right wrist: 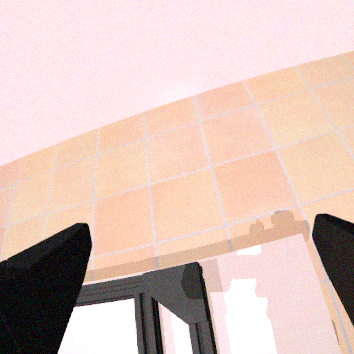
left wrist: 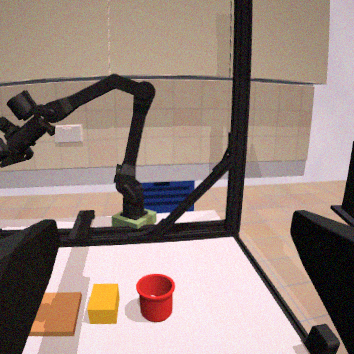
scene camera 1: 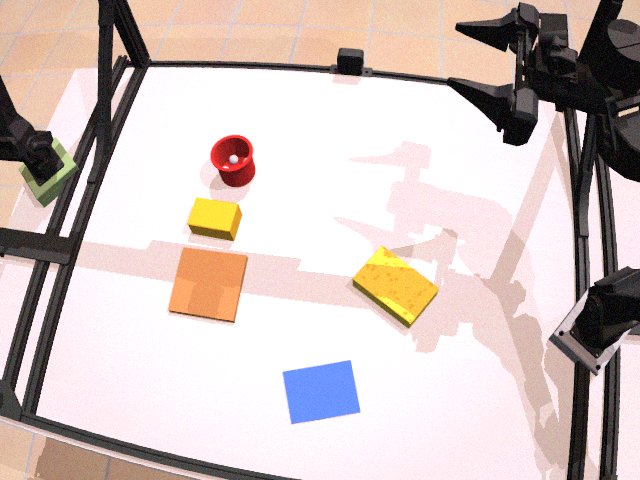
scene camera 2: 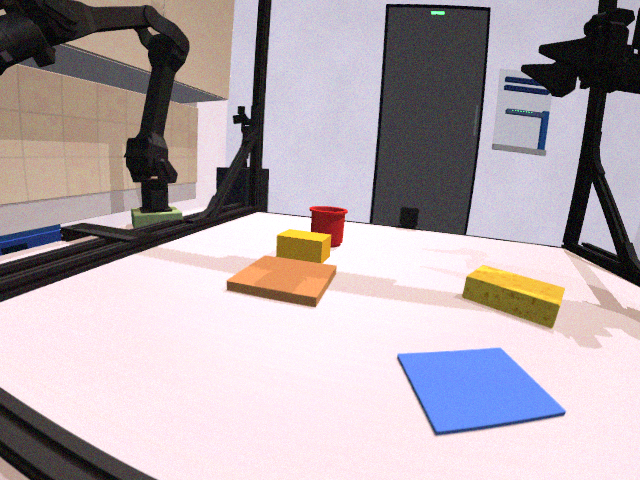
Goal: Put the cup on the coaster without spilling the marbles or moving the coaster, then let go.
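Seen in the pictures: left gripper, fingertip midpoint: (left wrist: 176, 227) (scene camera 1: 451, 52) (scene camera 2: 529, 59); right gripper, fingertip midpoint: (right wrist: 202, 230); left arm's base at its link origin: (scene camera 1: 593, 331); right arm's base at its link origin: (left wrist: 133, 213) (scene camera 1: 45, 166) (scene camera 2: 155, 210).
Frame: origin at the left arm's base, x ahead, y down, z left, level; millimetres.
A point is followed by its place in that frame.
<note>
A red cup (scene camera 1: 237, 175) {x 585, y -13, z 206 mm} (scene camera 2: 328, 227) {x 587, y -9, z 209 mm} (left wrist: 156, 307) {x 587, y -11, z 173 mm} stands upright at the upper left in scene camera 1, with pale marbles (scene camera 1: 233, 159) {x 627, y 7, z 185 mm} inside. Two flat squares lie apart from it: a thin blue one (scene camera 1: 321, 391) {x 247, y 24, z 346 mm} (scene camera 2: 480, 390) {x 240, y 25, z 354 mm} at the lower middle, and a thicker orange one (scene camera 1: 209, 284) {x 485, y 16, z 355 mm} (scene camera 2: 281, 279) {x 475, y 16, z 373 mm} (left wrist: 60, 312) {x 500, y 16, z 334 mm} at the left; the frames do not label the coaster. My left gripper (scene camera 1: 453, 53) {x 353, y -322, z 9 mm} (scene camera 2: 531, 58) {x 353, y -322, z 9 mm} (left wrist: 176, 227) {x 353, y -322, z 9 mm} is open and empty, high up and well to the right of the cup. My right gripper (right wrist: 202, 230) {x 635, y -177, z 774 mm} is open and empty, facing tiled floor and the frame.
A yellow block (scene camera 1: 214, 217) {x 556, y -8, z 280 mm} (scene camera 2: 303, 248) {x 543, y 7, z 294 mm} (left wrist: 104, 302) {x 550, y -8, z 263 mm} stands between the cup and the orange square. A spotted yellow sponge (scene camera 1: 395, 286) {x 279, y -1, z 163 mm} (scene camera 2: 511, 297) {x 275, y 8, z 194 mm} lies right of centre in scene camera 1. A small black box (scene camera 1: 350, 60) {x 628, y -17, z -97 mm} sits on the far edge rail. Black frame posts stand at the corners.
</note>
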